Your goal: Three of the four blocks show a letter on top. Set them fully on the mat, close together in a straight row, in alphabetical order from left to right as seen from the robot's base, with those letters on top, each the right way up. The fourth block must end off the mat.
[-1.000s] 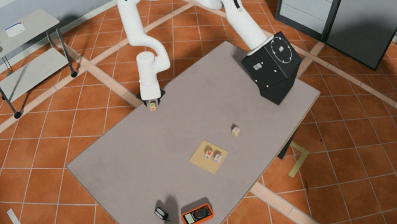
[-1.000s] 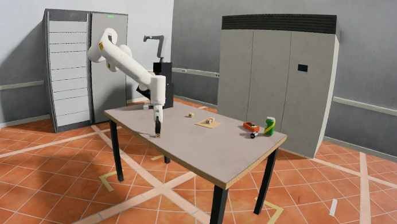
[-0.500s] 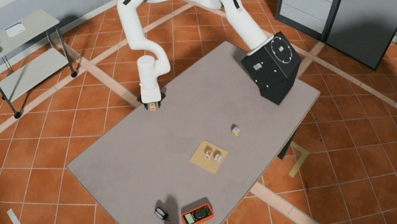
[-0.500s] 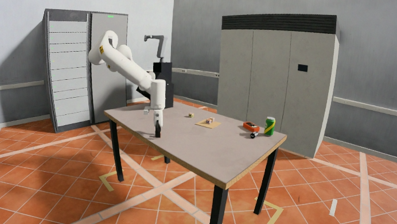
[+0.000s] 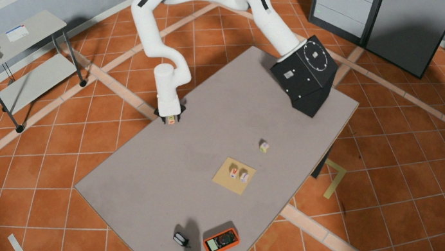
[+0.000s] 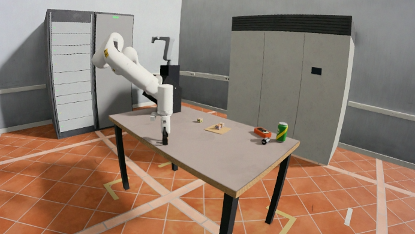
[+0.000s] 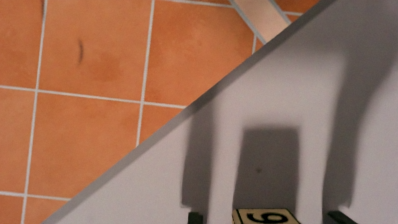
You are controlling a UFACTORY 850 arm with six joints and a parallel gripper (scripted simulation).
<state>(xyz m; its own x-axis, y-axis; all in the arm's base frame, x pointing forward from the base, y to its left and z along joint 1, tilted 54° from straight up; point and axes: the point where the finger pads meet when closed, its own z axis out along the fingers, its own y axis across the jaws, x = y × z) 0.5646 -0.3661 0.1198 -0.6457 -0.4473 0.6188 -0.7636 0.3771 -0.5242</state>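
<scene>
The tan mat lies 50 mm ahead of my hand, 420 mm to the left of it and 20 mm below it. The rest, counted from my hand: green can: 480 mm ahead, 550 mm to the left, 40 mm above; orange multimeter: 330 mm ahead, 570 mm to the left; small black device: 420 mm ahead, 450 mm to the left.
</scene>
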